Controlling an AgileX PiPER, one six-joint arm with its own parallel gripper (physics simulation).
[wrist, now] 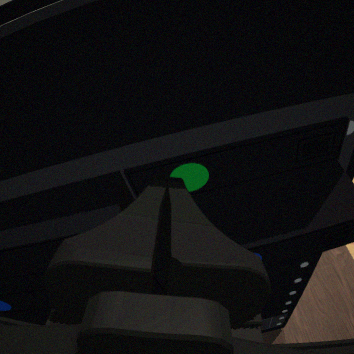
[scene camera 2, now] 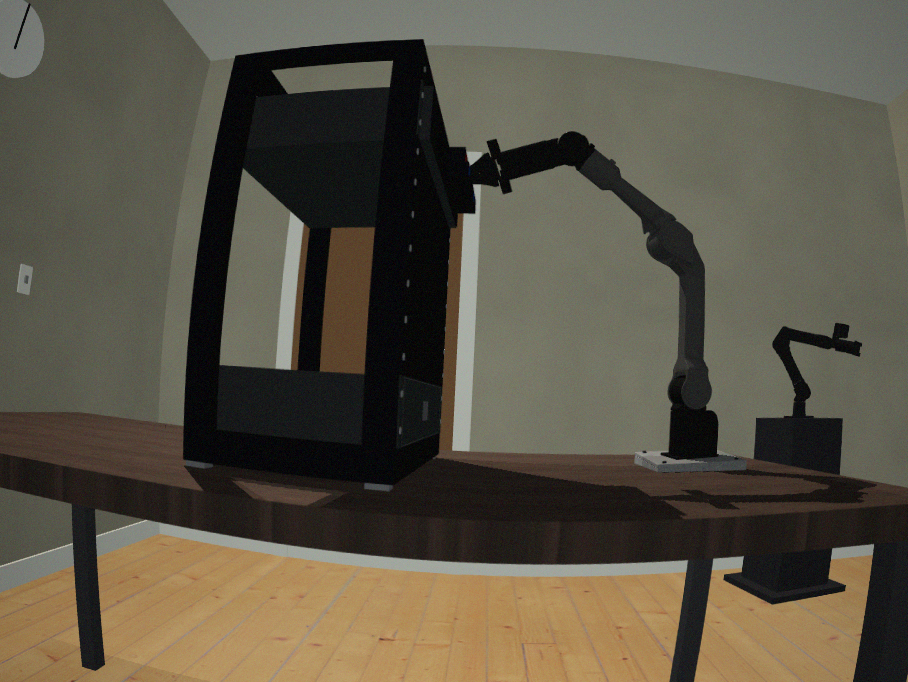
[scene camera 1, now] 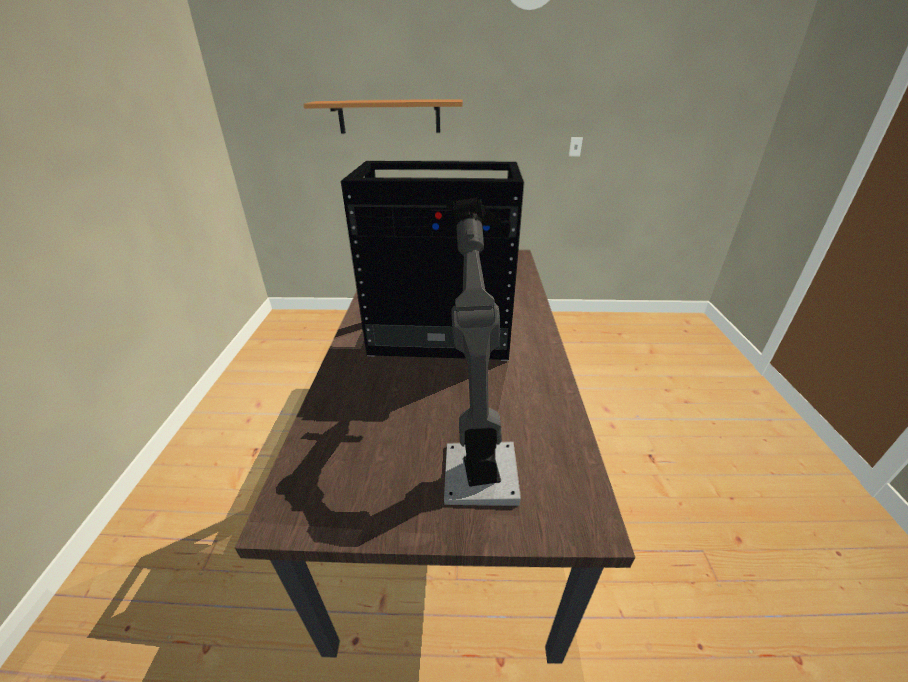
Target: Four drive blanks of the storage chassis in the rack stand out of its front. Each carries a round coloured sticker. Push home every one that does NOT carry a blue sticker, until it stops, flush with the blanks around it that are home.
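The black storage chassis (scene camera 1: 378, 221) (scene camera 2: 315, 176) sits high in the rack (scene camera 1: 433, 166) (scene camera 2: 205, 293). A red sticker (scene camera 1: 438, 215) is left of the arm, with a blue sticker (scene camera 1: 435, 226) just below it. Another blue sticker (scene camera 1: 485, 227) shows right of the wrist. A green sticker (wrist: 194, 175) is partly covered by the fingertips in the wrist view and hidden in scene camera 1. In scene camera 2, dark blanks (scene camera 2: 460, 179) stand out of the front. My gripper (scene camera 2: 473, 173) (wrist: 166, 194) is shut and empty, its tips at the green-stickered blank. Contact and that blank's depth are unclear.
A lower unit (scene camera 1: 411, 336) (scene camera 2: 419, 412) with a pale label is at the rack's bottom. The rack stands on the wooden table (scene camera 1: 543, 411) (scene camera 2: 550, 532). The arm's base plate (scene camera 1: 506, 495) (scene camera 2: 726, 463) is near the table's front end. A second small arm stands on a pedestal (scene camera 2: 798, 444) beyond.
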